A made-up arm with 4 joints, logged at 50 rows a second.
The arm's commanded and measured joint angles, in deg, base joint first. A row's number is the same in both.
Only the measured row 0 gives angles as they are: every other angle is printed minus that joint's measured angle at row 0.
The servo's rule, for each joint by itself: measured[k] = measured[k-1] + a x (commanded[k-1-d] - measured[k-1]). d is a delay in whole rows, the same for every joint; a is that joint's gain. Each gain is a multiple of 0.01, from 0.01 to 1. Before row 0 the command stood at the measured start. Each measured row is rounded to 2 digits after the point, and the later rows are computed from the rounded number. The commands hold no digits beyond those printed.
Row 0, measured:
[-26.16 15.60 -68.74 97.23]
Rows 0 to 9, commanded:
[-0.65 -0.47 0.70 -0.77]
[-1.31 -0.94 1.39 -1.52]
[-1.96 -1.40 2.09 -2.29]
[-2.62 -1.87 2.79 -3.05]
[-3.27 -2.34 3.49 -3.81]
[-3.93 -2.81 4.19 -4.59]
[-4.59 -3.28 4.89 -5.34]
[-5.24 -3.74 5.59 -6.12]
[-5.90 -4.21 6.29 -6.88]
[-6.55 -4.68 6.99 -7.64]
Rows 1 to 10, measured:
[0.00 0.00 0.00 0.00]
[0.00 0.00 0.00 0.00]
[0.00 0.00 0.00 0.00]
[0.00 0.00 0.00 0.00]
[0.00 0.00 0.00 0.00]
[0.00 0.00 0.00 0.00]
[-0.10 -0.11 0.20 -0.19]
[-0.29 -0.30 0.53 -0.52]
[-0.56 -0.55 0.97 -0.96]
[-0.89 -0.85 1.48 -1.48]
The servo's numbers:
d 6
a 0.16 0.23 0.28 0.25

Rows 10 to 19, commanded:
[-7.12 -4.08 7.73 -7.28]
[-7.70 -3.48 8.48 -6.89]
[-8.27 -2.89 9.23 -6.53]
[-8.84 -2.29 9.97 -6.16]
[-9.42 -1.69 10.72 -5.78]
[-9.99 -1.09 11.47 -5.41]
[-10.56 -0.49 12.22 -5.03]
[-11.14 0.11 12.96 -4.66]
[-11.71 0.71 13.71 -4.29]
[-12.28 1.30 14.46 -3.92]
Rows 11 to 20, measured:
[-1.27 -1.19 2.04 -2.06]
[-1.70 -1.56 2.64 -2.69]
[-2.16 -1.96 3.27 -3.35]
[-2.65 -2.37 3.92 -4.04]
[-3.17 -2.79 4.58 -4.75]
[-3.71 -3.22 5.25 -5.47]
[-4.26 -3.42 5.94 -5.92]
[-4.81 -3.43 6.65 -6.16]
[-5.36 -3.31 7.37 -6.25]
[-5.92 -3.08 8.10 -6.23]

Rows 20 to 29, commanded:
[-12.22 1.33 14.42 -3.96]
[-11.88 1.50 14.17 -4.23]
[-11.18 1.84 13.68 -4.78]
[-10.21 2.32 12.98 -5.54]
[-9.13 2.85 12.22 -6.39]
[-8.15 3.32 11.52 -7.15]
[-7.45 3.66 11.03 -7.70]
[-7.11 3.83 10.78 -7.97]
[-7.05 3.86 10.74 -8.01]
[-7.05 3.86 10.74 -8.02]
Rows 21 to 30, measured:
[-6.48 -2.76 8.83 -6.12]
[-7.04 -2.38 9.57 -5.94]
[-7.60 -1.95 10.31 -5.71]
[-8.17 -1.48 11.05 -5.45]
[-8.74 -0.98 11.79 -5.16]
[-9.31 -0.46 12.54 -4.85]
[-9.78 -0.05 13.07 -4.63]
[-10.12 0.31 13.38 -4.53]
[-10.29 0.66 13.46 -4.59]
[-10.28 1.04 13.33 -4.83]

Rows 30 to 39, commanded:
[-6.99 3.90 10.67 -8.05]
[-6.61 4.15 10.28 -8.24]
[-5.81 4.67 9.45 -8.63]
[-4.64 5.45 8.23 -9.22]
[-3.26 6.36 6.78 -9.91]
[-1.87 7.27 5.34 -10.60]
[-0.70 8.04 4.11 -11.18]
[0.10 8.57 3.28 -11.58]
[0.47 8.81 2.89 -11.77]
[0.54 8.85 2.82 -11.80]
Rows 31 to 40, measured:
[-10.10 1.46 13.02 -5.22]
[-9.79 1.89 12.60 -5.70]
[-9.42 2.30 12.16 -6.20]
[-9.05 2.65 11.77 -6.64]
[-8.73 2.93 11.48 -6.98]
[-8.46 3.14 11.27 -7.24]
[-8.22 3.31 11.10 -7.44]
[-7.96 3.50 10.87 -7.64]
[-7.62 3.77 10.47 -7.89]
[-7.14 4.16 9.84 -8.22]

